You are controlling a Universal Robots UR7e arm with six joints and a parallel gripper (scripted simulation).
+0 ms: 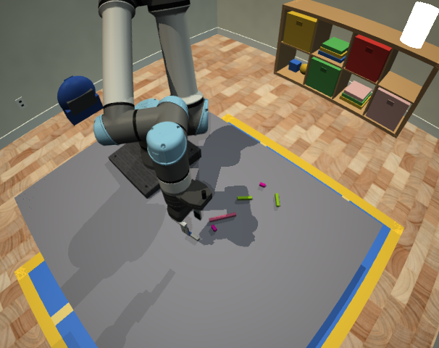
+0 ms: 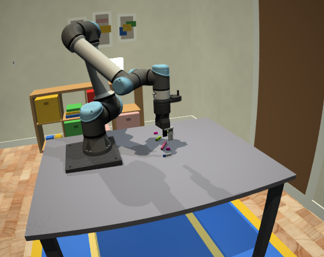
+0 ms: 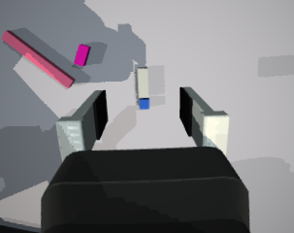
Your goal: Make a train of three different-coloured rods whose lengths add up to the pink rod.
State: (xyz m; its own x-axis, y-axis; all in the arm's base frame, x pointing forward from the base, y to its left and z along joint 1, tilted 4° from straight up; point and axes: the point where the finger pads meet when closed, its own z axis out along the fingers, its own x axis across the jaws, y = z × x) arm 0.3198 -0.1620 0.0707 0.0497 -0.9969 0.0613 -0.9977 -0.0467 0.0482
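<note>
Now: the lime rod 28 cm to the left of my hand, 14 cm ahead of it and 10 cm below it. Also, from my hand: blue rod (10 cm below, 2 cm behind); pink rod (11 cm to the left, 10 cm below, 3 cm ahead); grey rod (10 cm below).
</note>
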